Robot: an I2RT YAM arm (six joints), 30 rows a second.
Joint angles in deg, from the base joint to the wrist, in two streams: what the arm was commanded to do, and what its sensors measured. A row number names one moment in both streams.
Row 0, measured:
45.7 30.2 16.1 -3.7 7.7 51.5
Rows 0 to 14, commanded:
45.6 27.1 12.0 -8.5 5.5 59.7
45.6 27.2 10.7 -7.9 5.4 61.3
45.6 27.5 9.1 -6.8 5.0 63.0
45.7 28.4 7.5 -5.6 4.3 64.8
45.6 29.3 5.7 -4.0 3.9 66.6
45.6 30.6 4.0 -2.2 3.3 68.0
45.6 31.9 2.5 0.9 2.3 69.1
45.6 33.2 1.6 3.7 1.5 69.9
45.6 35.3 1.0 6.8 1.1 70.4
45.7 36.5 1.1 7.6 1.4 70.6
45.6 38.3 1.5 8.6 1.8 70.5
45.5 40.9 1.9 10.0 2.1 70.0
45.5 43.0 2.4 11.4 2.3 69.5
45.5 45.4 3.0 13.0 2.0 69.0
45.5 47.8 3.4 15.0 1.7 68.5
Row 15, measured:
45.7 40.9 1.9 7.9 2.1 68.3
